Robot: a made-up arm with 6 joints. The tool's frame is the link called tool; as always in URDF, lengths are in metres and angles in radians.
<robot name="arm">
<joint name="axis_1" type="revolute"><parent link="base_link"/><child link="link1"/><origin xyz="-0.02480 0.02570 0.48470" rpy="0.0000 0.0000 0.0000"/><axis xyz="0 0 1"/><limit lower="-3.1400" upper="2.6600" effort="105" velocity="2.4"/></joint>
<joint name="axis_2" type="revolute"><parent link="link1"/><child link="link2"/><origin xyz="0.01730 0.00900 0.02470" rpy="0.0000 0.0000 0.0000"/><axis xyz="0 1 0"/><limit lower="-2.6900" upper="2.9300" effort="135" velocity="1.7"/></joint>
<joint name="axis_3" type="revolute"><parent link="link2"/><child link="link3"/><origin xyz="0.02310 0.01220 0.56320" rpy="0.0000 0.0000 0.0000"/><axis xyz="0 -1 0"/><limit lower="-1.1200" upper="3.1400" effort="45" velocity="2.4"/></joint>
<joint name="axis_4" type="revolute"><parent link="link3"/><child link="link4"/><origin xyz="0.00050 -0.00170 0.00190" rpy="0.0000 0.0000 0.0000"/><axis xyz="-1 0 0"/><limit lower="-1.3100" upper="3.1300" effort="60" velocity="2.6"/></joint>
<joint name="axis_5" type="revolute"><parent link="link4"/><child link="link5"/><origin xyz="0.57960 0.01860 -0.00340" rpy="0.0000 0.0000 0.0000"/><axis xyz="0 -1 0"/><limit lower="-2.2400" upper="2.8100" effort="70" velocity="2.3"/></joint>
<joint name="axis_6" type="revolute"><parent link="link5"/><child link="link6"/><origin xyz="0.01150 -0.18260 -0.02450" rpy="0.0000 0.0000 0.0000"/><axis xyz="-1 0 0"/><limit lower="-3.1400" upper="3.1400" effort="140" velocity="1.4"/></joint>
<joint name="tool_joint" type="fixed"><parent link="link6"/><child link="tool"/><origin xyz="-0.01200 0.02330 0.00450" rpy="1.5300 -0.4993 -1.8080"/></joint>
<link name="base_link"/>
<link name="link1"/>
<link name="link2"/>
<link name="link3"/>
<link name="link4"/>
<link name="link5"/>
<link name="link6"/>
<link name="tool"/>
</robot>
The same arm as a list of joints. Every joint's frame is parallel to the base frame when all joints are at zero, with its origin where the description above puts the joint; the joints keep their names.
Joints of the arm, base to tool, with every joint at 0 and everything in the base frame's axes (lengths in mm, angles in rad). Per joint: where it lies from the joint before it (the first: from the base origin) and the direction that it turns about. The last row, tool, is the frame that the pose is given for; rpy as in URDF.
axis_1: xyz -24.8 25.7 484.7 axis 0 0 1
axis_2: xyz 17.3 9 24.7 axis 0 1 0
axis_3: xyz 23.1 12.2 563.2 axis 0 -1 0
axis_4: xyz 0.5 -1.7 1.9 axis -1 0 0
axis_5: xyz 579.6 18.6 -3.4 axis 0 -1 0
axis_6: xyz 11.5 -182.6 -24.5 axis -1 0 0
tool: xyz -12 23.3 4.5 rpy 1.53 -0.4993 -1.808
Joint limits (rad, base to tool): -3.14..2.66 -2.69..2.93 -1.12..3.14 -1.31..3.13 -2.24..2.81 -3.14..3.14

